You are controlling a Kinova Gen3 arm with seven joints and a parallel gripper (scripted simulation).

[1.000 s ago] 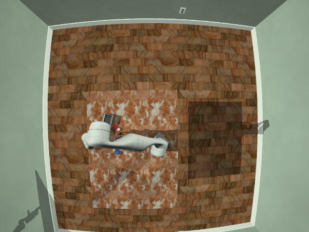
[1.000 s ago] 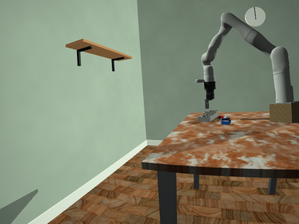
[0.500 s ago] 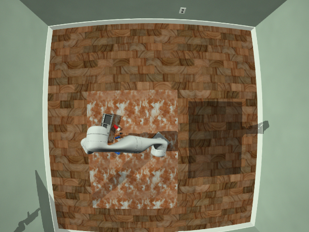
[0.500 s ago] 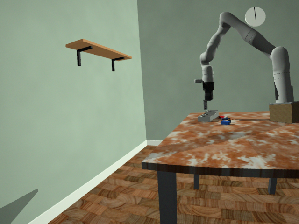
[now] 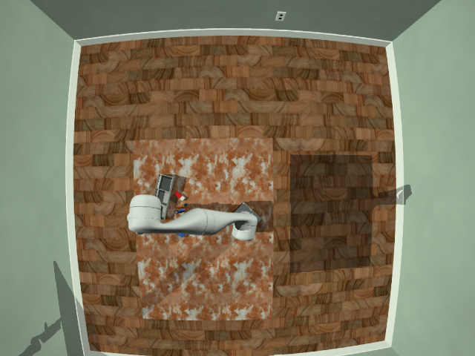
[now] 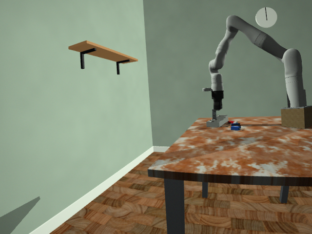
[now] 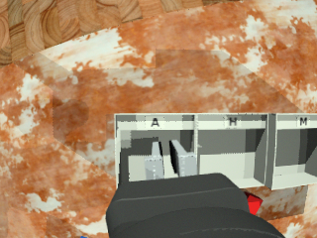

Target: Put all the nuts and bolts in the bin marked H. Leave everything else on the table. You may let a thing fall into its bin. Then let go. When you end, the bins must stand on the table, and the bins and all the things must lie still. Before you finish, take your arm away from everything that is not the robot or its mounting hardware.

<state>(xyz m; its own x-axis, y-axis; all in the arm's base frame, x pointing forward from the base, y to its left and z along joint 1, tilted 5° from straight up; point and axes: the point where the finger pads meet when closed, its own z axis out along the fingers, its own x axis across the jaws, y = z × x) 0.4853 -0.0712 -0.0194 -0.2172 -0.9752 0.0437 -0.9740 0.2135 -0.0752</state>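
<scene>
My gripper is now 160 mm past the dark nut, 20 mm to the left of it and 60 mm above it. Round my hand: grey bin rack: 30 mm behind, 70 mm to the right, 40 mm below; then red piece: 130 mm behind, 70 mm to the right, 50 mm below; then blue stick: 120 mm behind, 20 mm to the left, 50 mm below.
</scene>
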